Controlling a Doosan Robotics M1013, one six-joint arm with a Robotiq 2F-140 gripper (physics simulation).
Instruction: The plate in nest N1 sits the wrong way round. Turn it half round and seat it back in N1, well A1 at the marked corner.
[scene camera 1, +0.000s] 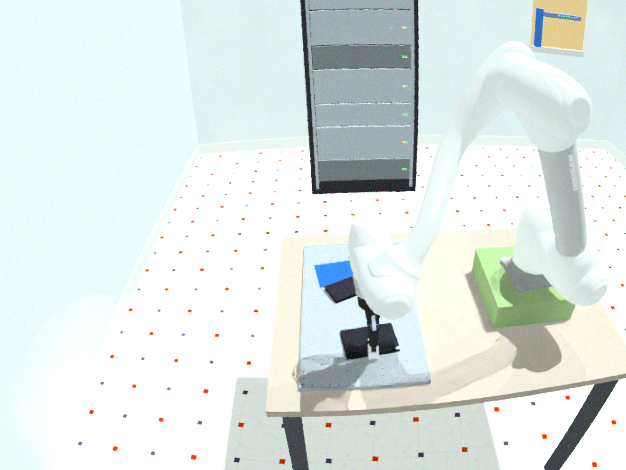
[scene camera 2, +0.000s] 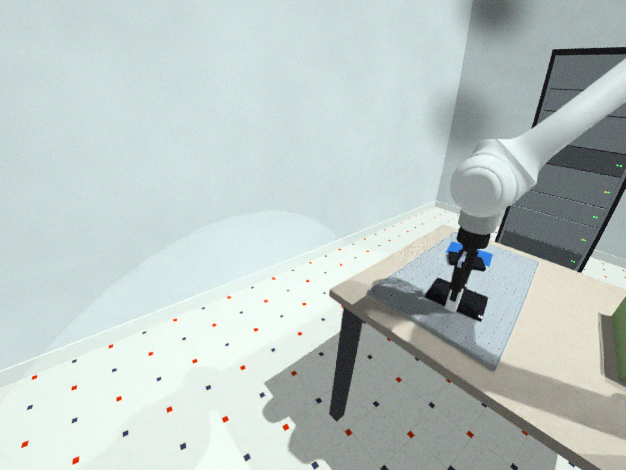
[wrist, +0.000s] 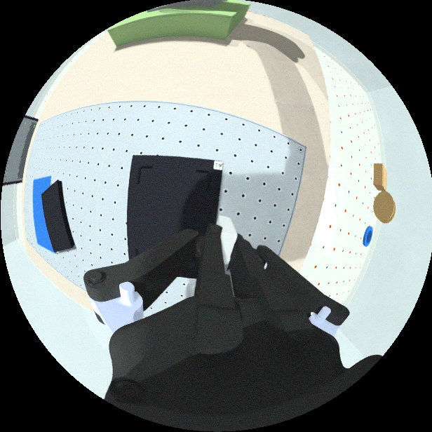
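A flat black block (scene camera 1: 356, 345) (scene camera 2: 474, 303) (wrist: 160, 200) lies on the grey perforated board, with thin corner-shaped lines on top and a small white label (wrist: 218, 165) at one corner. I take it for nest N1, but cannot make out the plate apart from it, nor a marked well A1. My gripper (scene camera 1: 373, 354) (scene camera 2: 451, 305) (wrist: 221, 227) is shut and empty, pointing down with its pale fingertips at one long edge of the block. Whether the tips touch it I cannot tell. The fingers and their linkage hide part of the block in the wrist view.
A second black piece (scene camera 1: 340, 290) (wrist: 59, 220) stands by a blue piece (scene camera 1: 331, 273) (scene camera 2: 485, 258) (wrist: 42, 220) on the perforated board (scene camera 1: 321, 323) (scene camera 2: 513, 283) (wrist: 150, 125). A green base (scene camera 1: 530, 312) (wrist: 170, 32) stands under the arm on the table (scene camera 1: 444, 273) (wrist: 175, 70). A server cabinet (scene camera 1: 364, 185) stands behind.
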